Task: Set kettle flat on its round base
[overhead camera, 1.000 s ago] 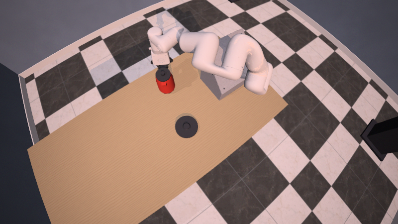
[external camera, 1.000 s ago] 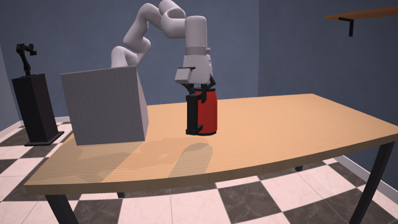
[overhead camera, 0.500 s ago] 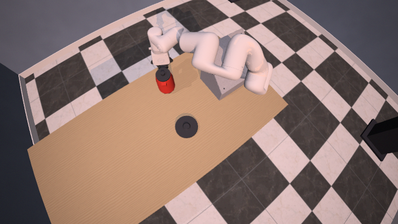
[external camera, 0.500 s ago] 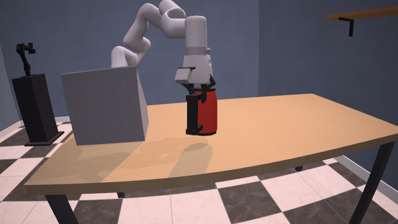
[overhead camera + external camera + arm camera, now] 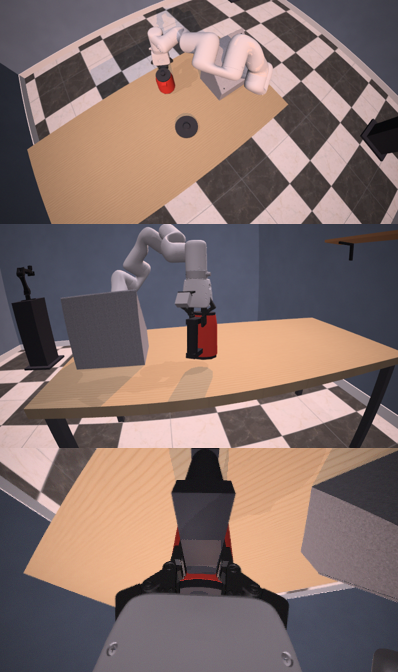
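My gripper is now 60 mm above the kettle, 20 mm to the right of it and 10 mm short of it. From my hand the other things lie so: round black base 350 mm to the left, 190 mm below, 60 mm ahead.
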